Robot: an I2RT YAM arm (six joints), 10 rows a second.
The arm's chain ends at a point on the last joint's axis. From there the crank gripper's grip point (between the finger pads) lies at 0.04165 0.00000 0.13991 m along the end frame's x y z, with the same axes.
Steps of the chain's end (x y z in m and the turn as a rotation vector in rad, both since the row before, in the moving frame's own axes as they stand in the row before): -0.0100, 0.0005, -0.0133, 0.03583, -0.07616, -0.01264; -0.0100, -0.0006, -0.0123, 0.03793, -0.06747, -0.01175; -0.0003, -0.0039, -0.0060, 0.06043, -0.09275, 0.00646; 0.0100, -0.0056, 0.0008, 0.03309, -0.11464, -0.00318; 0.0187, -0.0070, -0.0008, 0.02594, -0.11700, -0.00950; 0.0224, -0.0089, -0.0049, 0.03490, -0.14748, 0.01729; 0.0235, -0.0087, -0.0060, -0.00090, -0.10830, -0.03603
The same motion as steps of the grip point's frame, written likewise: -0.0208, -0.0050, -0.0106, 0.03583, -0.07616, -0.01264; -0.0196, -0.0064, -0.0099, 0.03793, -0.06747, -0.01175; -0.0134, -0.0122, -0.0030, 0.06043, -0.09275, 0.00646; -0.0063, -0.0104, 0.0046, 0.03309, -0.11464, -0.00318; 0.0021, -0.0110, 0.0031, 0.02594, -0.11700, -0.00950; 0.0014, -0.0133, -0.0004, 0.03490, -0.14748, 0.01729; 0.0081, -0.0098, -0.0023, -0.00090, -0.10830, -0.03603
